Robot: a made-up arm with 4 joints.
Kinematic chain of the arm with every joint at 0, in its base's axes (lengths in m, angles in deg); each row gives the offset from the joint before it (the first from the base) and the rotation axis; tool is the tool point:
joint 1: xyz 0 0 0.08 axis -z
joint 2: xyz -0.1 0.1 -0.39 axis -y
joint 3: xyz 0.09 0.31 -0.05 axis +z
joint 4: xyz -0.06 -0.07 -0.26 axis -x
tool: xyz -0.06 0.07 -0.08
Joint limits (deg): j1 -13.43..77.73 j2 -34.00..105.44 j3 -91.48..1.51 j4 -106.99..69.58
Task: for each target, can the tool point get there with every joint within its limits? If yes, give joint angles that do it. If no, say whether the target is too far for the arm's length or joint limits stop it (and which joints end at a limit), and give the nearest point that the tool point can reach.
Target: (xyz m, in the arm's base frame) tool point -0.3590 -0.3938 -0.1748
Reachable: no: joint limits stop it (at a limit: joint 1, joint 2, joint 3, joint 4) | nearest point 0.3427 -0.2285 -0.2284 | short by 0.723 m
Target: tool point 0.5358 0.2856 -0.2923
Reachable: yes | joints 30.74 93.93 -83.51 50.78
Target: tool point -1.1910 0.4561 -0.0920
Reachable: no: too far | nearest point -0.4821 0.3582 -0.6040 | short by 0.880 m
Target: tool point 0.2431 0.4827 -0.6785
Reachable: yes | joints 59.06 -23.13 -41.69 27.21
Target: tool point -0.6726 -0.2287 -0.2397
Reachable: no: joint limits stop it (at a limit: joint 1, joint 2, joint 4) | nearest point -0.4252 0.2148 -0.6189 | short by 0.634 m
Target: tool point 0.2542 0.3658 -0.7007
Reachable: yes | joints 68.49 -12.77 -23.02 54.12
